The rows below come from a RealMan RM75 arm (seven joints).
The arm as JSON. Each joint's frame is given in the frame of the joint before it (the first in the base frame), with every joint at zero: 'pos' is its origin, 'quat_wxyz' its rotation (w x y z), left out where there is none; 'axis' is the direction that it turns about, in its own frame. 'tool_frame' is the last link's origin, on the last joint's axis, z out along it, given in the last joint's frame.
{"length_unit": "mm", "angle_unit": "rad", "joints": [
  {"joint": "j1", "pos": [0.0, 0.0, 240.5], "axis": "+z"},
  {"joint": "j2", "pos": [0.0, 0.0, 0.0], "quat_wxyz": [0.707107, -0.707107, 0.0, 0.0], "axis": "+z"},
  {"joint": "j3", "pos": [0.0, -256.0, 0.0], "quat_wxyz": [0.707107, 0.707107, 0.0, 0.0], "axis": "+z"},
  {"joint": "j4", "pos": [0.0, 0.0, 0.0], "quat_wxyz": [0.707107, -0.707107, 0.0, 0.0], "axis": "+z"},
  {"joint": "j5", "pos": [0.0, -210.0, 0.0], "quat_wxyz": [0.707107, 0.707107, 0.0, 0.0], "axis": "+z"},
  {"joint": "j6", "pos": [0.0, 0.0, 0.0], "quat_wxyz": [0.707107, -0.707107, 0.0, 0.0], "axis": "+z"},
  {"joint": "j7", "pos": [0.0, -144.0, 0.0], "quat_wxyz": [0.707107, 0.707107, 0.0, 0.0], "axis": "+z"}
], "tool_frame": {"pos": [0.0, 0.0, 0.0]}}
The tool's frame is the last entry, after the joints.
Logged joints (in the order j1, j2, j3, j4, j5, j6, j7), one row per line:
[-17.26, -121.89, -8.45, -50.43, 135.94, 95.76, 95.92]
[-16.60, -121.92, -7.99, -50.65, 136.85, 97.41, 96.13]
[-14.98, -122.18, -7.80, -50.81, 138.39, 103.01, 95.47]
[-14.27, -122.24, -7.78, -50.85, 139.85, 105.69, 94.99]
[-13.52, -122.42, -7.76, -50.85, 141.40, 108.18, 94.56]
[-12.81, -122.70, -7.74, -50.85, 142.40, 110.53, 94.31]
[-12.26, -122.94, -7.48, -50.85, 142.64, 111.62, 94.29]
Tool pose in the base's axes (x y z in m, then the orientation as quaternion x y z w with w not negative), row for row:
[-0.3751, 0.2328, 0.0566, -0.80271, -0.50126, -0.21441, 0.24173]
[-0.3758, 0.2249, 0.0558, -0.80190, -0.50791, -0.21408, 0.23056]
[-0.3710, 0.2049, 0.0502, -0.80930, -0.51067, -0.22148, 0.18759]
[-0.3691, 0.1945, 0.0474, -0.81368, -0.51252, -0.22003, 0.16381]
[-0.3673, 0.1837, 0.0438, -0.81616, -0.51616, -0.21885, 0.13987]
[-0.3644, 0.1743, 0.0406, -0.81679, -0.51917, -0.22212, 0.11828]
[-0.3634, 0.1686, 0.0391, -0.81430, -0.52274, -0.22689, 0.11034]
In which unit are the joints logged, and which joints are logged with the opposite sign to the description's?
The joints are logged in degrees. Opposite sign: j3, j4, j7.
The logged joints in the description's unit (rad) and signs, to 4 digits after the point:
[-0.3012, -2.1274, 0.1475, 0.8802, 2.3726, 1.6713, -1.6741]
[-0.2897, -2.1279, 0.1395, 0.8840, 2.3885, 1.7001, -1.6778]
[-0.2615, -2.1324, 0.1361, 0.8868, 2.4154, 1.7979, -1.6663]
[-0.2491, -2.1335, 0.1358, 0.8875, 2.4408, 1.8446, -1.6579]
[-0.2360, -2.1366, 0.1354, 0.8875, 2.4679, 1.8881, -1.6504]
[-0.2236, -2.1415, 0.1351, 0.8875, 2.4853, 1.9291, -1.6460]
[-0.2140, -2.1457, 0.1306, 0.8875, 2.4895, 1.9481, -1.6457]

